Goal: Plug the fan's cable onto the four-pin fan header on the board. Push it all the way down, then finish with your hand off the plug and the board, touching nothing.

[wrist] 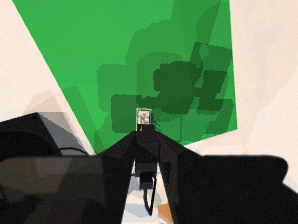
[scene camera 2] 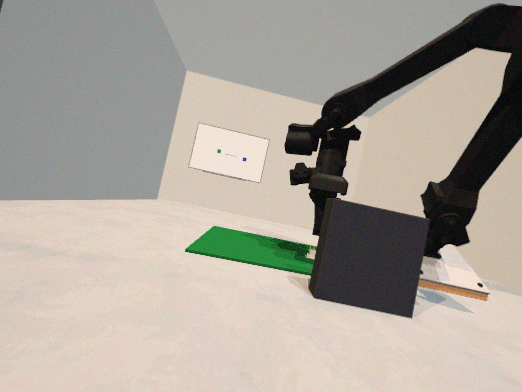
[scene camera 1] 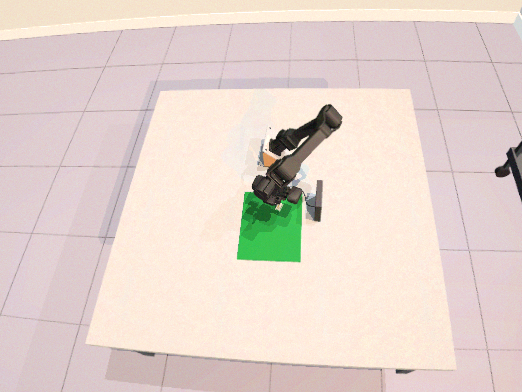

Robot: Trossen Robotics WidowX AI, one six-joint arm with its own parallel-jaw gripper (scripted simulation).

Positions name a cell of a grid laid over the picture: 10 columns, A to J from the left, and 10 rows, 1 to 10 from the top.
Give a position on a black plug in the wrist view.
E7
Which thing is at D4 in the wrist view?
A green board.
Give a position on a green board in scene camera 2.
At E7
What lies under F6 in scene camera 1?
A green board.
